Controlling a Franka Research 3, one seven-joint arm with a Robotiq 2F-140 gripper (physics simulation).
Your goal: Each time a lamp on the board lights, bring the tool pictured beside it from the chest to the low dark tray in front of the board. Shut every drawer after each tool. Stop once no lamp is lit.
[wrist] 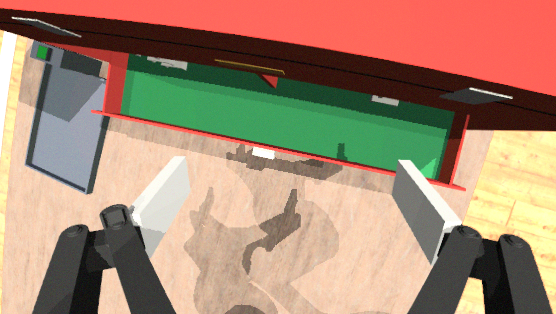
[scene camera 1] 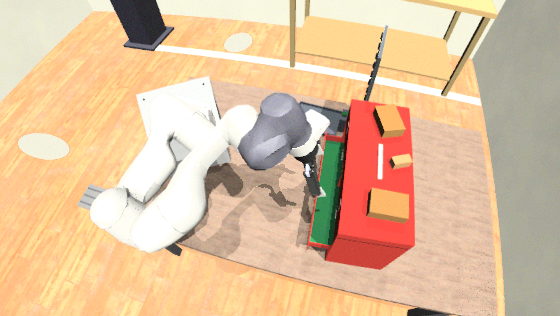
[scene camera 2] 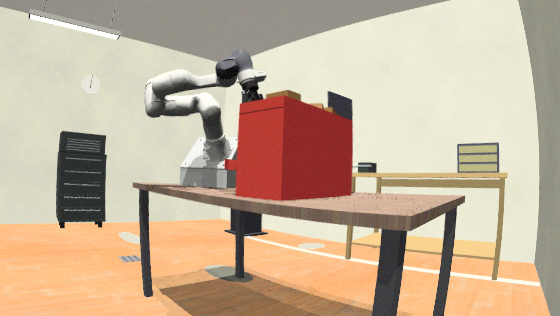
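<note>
The red chest (scene camera 1: 360, 200) (scene camera 2: 320, 155) (wrist: 350, 30) has one low drawer (scene camera 1: 327, 205) (scene camera 2: 230, 164) (wrist: 260, 110) pulled out. No tool shows on the visible part of its green floor; its rear is under the chest front. Its white handle (wrist: 263, 152) is at mid front. My gripper (scene camera 1: 321, 171) (scene camera 2: 252, 97) (wrist: 290, 176) is open and empty, high above the drawer's front edge, fingers spread along it. The low dark tray (scene camera 1: 322, 114) (wrist: 65, 145) lies beside the drawer, with no tool visible. The board (scene camera 1: 376, 65) (scene camera 2: 340, 105) shows edge-on or from behind, so its lamps and pictures are hidden.
Orange-brown blocks (scene camera 1: 390, 121) (scene camera 1: 388, 204) (scene camera 1: 401, 161) and a white strip (scene camera 1: 380, 161) lie on the chest top. A grey box with a green square (scene camera 1: 345, 113) (wrist: 42, 52) is at the tray's end. Upper drawer handles (wrist: 385, 100) (wrist: 475, 95) jut from the chest front.
</note>
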